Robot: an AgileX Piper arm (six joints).
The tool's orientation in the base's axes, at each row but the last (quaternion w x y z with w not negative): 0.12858, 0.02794, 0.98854, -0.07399; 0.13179, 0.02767, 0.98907, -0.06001; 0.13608, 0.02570, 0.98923, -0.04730; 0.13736, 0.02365, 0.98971, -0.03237; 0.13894, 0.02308, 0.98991, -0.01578; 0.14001, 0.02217, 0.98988, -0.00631; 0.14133, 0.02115, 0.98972, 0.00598
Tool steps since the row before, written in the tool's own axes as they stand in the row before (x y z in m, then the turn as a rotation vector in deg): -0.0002, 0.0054, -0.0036, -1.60, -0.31, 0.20; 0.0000, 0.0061, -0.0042, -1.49, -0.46, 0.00; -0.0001, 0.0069, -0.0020, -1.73, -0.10, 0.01; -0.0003, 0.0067, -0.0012, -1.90, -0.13, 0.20; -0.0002, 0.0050, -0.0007, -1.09, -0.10, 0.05; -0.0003, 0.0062, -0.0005, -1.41, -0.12, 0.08; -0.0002, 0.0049, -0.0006, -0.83, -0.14, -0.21
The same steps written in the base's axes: -0.0003, 0.0059, 0.0027, 1.57, -0.39, 0.27; -0.0007, 0.0066, 0.0033, 1.40, -0.51, 0.44; 0.0000, 0.0071, 0.0013, 1.66, -0.17, 0.47; 0.0003, 0.0068, 0.0008, 1.87, -0.22, 0.33; 0.0003, 0.0050, 0.0006, 1.06, -0.15, 0.26; 0.0004, 0.0062, 0.0005, 1.37, -0.18, 0.32; 0.0002, 0.0049, 0.0007, 0.73, -0.18, 0.43
